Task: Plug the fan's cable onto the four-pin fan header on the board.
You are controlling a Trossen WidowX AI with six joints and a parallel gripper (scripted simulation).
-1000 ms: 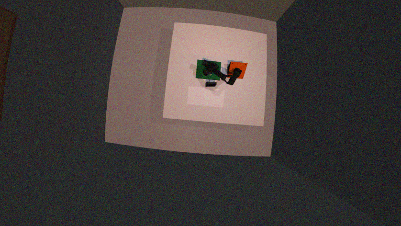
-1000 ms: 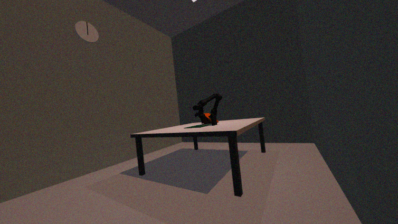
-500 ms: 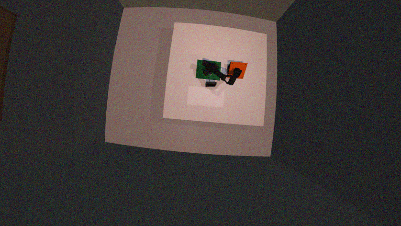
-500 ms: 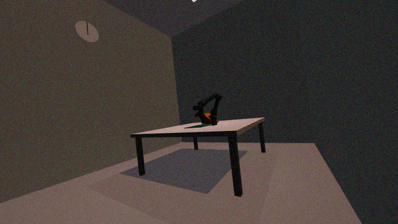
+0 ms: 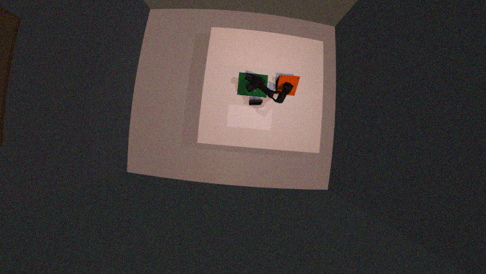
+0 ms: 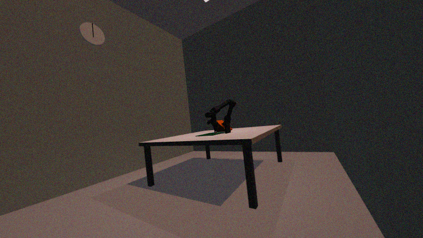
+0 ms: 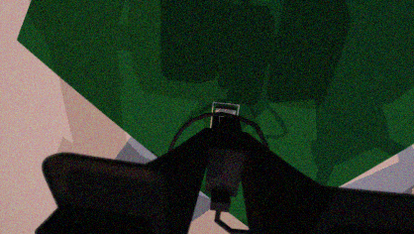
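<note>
Now: gripper tip 1 cm past the four-pin header, 1 cm to the right of it and 4 cm above it. The rest, counted from my gripper tip: fan 3 cm behind, 15 cm to the left, 2 cm above; then green board 2 cm ahead, 4 cm to the right, 5 cm below; then dark fan plug 1 cm behind, 1 cm to the left, 1 cm above.
</note>
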